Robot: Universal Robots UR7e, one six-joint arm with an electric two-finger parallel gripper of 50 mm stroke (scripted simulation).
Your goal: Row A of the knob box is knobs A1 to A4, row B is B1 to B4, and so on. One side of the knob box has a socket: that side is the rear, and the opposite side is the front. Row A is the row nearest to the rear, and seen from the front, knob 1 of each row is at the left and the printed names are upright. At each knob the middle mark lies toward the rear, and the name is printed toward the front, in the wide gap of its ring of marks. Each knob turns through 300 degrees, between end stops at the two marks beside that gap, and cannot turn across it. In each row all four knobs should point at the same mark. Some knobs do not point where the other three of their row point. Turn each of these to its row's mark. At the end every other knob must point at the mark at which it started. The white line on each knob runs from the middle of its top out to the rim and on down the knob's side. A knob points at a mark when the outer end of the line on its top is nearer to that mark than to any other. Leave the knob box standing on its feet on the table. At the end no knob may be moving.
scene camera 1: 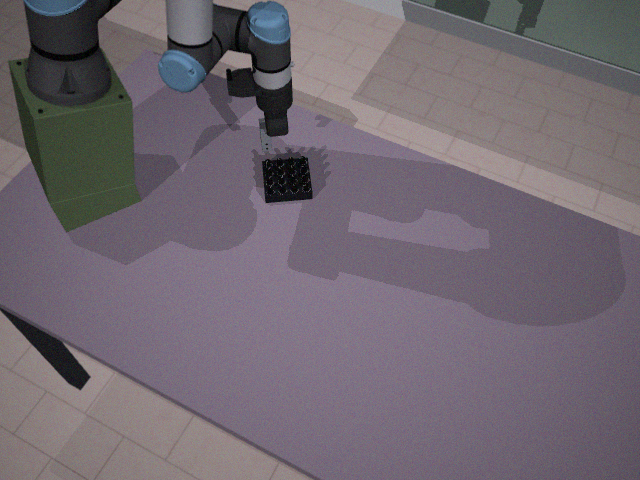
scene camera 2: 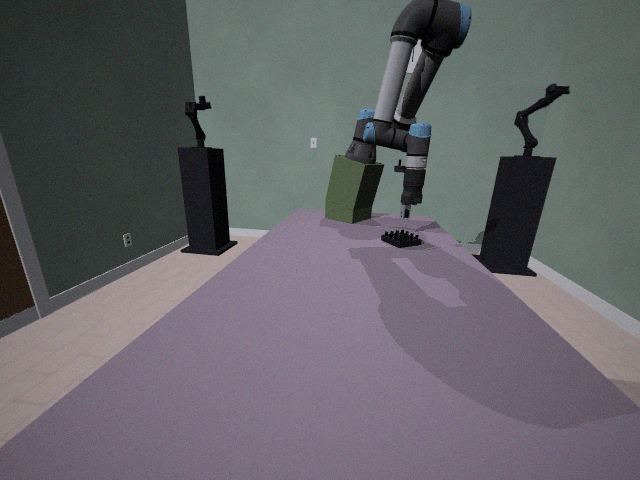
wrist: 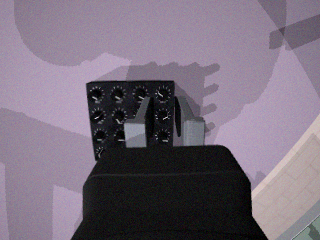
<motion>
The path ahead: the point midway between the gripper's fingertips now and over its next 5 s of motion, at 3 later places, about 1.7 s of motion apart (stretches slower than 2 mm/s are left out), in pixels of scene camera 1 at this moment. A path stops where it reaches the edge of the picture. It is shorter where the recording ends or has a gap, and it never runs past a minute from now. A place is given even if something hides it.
My gripper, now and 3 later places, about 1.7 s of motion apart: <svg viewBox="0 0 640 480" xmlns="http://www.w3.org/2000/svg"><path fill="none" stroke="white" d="M266 145L267 158L267 160L263 150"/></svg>
</motion>
